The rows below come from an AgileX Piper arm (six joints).
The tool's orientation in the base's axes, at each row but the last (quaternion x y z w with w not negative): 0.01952 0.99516 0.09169 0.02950; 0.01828 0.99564 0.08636 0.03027; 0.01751 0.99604 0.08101 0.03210; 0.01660 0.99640 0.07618 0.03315; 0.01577 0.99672 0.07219 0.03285; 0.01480 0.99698 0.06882 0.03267; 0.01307 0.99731 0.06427 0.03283; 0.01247 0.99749 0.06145 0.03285; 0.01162 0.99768 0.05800 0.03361; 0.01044 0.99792 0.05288 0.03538; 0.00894 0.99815 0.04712 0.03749
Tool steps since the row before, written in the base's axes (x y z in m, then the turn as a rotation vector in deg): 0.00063 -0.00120 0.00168 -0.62 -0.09 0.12; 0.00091 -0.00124 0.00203 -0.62 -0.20 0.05; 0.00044 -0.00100 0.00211 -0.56 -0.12 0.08; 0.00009 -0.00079 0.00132 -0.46 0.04 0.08; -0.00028 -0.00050 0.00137 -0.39 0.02 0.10; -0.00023 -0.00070 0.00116 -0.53 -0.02 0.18; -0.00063 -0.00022 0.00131 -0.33 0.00 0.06; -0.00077 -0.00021 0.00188 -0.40 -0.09 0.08; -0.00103 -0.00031 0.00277 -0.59 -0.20 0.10; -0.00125 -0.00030 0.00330 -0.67 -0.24 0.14; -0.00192 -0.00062 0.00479 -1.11 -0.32 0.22
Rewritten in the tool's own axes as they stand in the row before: -0.00077 -0.00085 -0.00183 0.61 -0.09 -0.17; -0.00108 -0.00084 -0.00215 0.61 -0.21 -0.12; -0.00061 -0.00063 -0.00221 0.55 -0.12 -0.14; -0.00020 -0.00058 -0.00141 0.46 0.04 -0.10; 0.00017 -0.00030 -0.00144 0.38 0.02 -0.12; 0.00013 -0.00054 -0.00126 0.52 -0.01 -0.22; 0.00054 -0.00006 -0.00137 0.33 0.00 -0.08; 0.00064 0.00001 -0.00194 0.39 -0.09 -0.12; 0.00084 0.00000 -0.00285 0.58 -0.20 -0.16; 0.00101 0.00003 -0.00339 0.65 -0.24 -0.21; 0.00155 -0.00019 -0.00496 1.08 -0.31 -0.33
